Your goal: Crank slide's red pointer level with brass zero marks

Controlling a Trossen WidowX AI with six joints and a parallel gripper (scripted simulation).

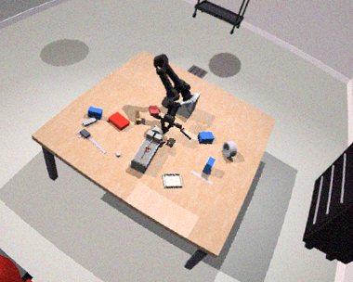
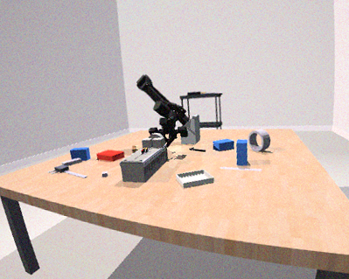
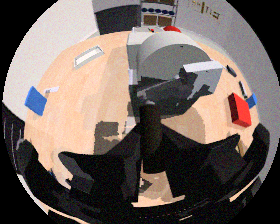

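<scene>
Right now the dark crank handle is 3 cm above my gripper tip and 2 cm behind it. Also, from my gripper tip: red block (29 cm to the right, 5 cm ahead, 4 cm below); then white tray (23 cm ahead, 21 cm to the left, 5 cm below); then red pointer (20 cm ahead, 3 cm above).
</scene>
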